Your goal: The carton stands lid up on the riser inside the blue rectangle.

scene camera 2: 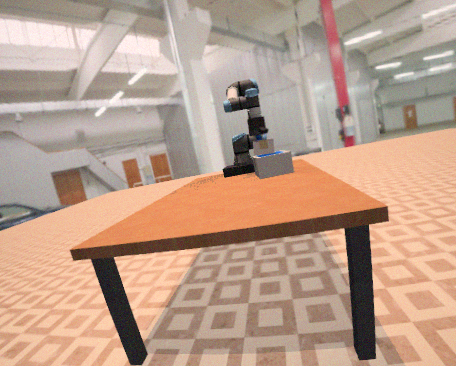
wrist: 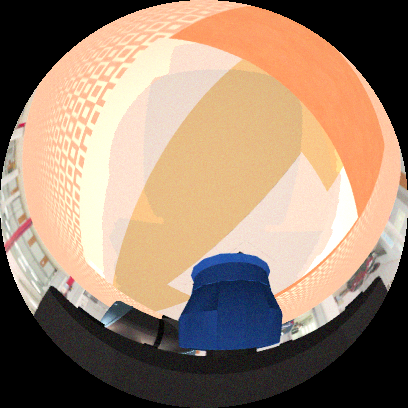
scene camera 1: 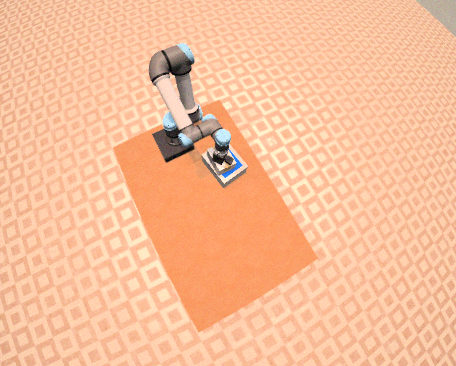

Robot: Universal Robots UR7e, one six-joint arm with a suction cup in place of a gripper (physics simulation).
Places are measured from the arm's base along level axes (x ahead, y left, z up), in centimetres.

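Where they show: hand, its tool point: (wrist: pixel 226 260); arm's base, origin of its link: (scene camera 2: pixel 243 164) (scene camera 1: pixel 175 137).
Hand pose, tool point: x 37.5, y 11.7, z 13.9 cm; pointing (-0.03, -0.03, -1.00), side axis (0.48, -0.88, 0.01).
Note:
Each offset is from my tool point to the top centre of the thing. Level surfaces: height alone.
The carton {dy +2.2, dx -1.3, dz +1.6 cm} (scene camera 1: pixel 225 165) (scene camera 2: pixel 263 146) is a small white box with a tan tape strip. It stands on the grey riser {dy +5.0, dx -0.7, dz -8.0 cm} (scene camera 1: pixel 234 177) (scene camera 2: pixel 274 165) near the arm's base, within the blue rectangle {dy +5.0, dx -0.7, dz -8.0 cm} (scene camera 1: pixel 236 168) (scene camera 2: pixel 271 154). My suction cup (scene camera 1: pixel 221 157) (scene camera 2: pixel 261 137) (wrist: pixel 229 266) comes straight down onto the carton's top face and presses against it. In the wrist view the carton (wrist: pixel 212 159) fills most of the picture, and the blue cup touches its surface at the lower middle. The rectangle is partly hidden by the carton.
The riser stands on an orange wooden table {dz -20.0 cm} (scene camera 1: pixel 208 236) (scene camera 2: pixel 263 203) with dark legs. The arm's black base plate (scene camera 1: pixel 166 149) (scene camera 2: pixel 237 170) lies just beside the riser. A checkered floor surrounds the table.

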